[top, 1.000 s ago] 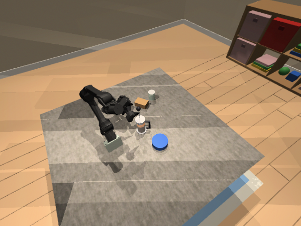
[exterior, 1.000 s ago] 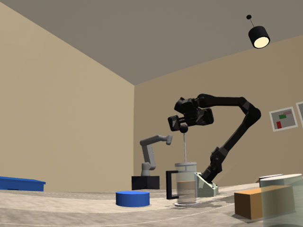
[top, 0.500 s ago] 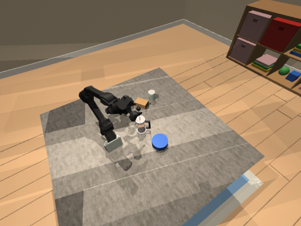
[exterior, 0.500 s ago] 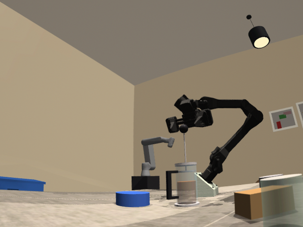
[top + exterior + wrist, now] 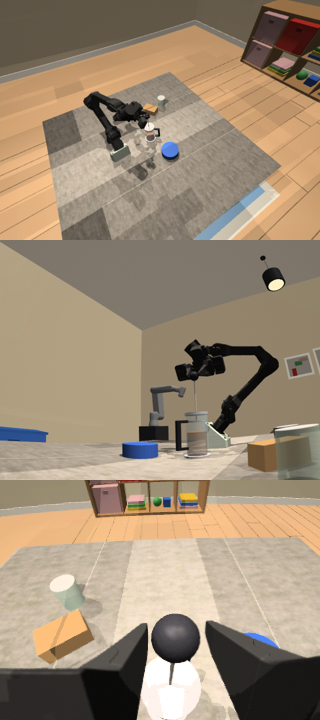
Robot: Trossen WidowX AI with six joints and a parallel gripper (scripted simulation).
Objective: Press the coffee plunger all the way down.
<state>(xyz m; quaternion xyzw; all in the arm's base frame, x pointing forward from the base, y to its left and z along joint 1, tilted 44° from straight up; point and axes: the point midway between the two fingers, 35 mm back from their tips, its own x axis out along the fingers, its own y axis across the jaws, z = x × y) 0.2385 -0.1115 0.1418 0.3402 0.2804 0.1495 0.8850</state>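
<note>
Right now the glass coffee press is 10 mm ahead of my gripper tip, 10 mm to the right of it and 140 mm below it. Also, from my gripper tip: blue disc 60 mm ahead, 180 mm to the right, 240 mm below; orange block 110 mm ahead, 250 mm to the left, 240 mm below; grey cylinder 30 mm behind, 270 mm to the left, 230 mm below.
</note>
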